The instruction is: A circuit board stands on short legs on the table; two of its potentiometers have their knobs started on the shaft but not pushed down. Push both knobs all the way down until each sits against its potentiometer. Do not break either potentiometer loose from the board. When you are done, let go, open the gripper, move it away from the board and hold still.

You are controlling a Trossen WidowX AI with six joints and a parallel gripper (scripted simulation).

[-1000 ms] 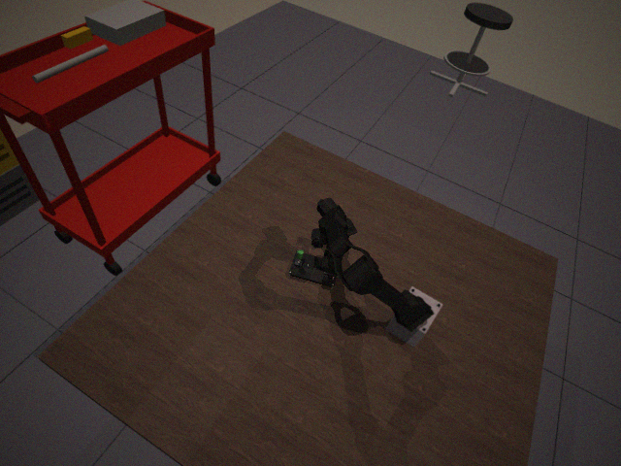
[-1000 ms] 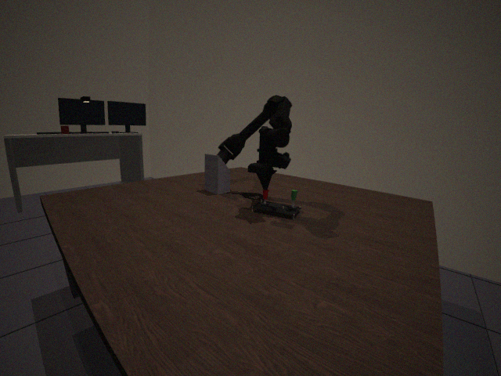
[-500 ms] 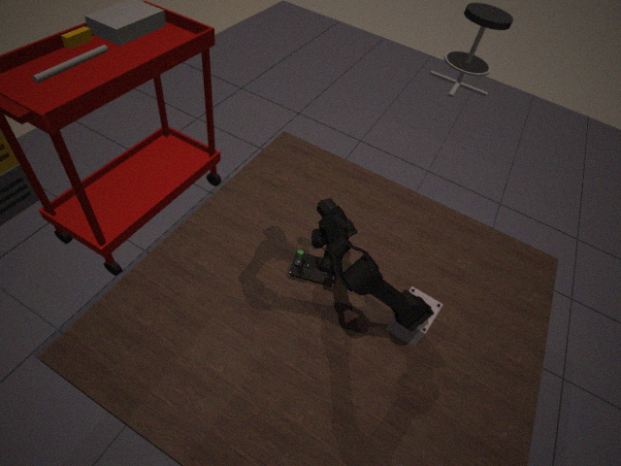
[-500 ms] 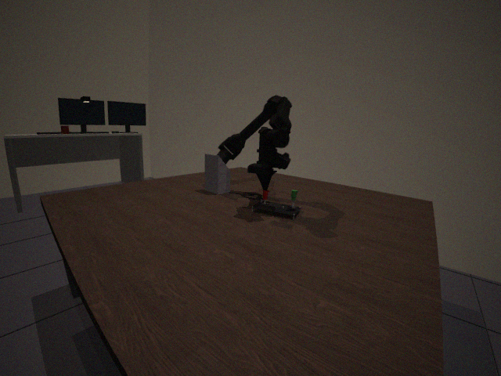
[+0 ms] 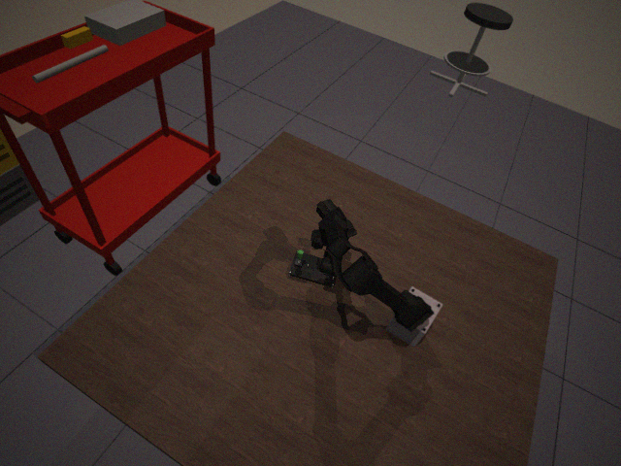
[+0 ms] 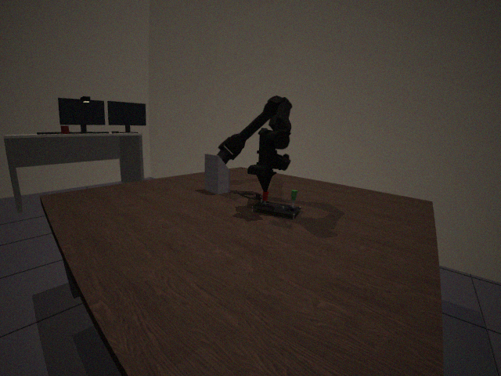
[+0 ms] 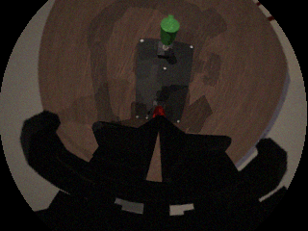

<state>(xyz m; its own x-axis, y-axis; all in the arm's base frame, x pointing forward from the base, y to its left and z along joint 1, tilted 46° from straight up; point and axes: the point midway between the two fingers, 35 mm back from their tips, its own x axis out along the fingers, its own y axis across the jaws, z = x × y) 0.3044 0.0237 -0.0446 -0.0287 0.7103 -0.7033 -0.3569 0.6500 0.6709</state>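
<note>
My gripper tip is 1 cm above the red knob. Also, from my gripper tip: green knob (10 cm ahead, 4 cm to the left).
</note>
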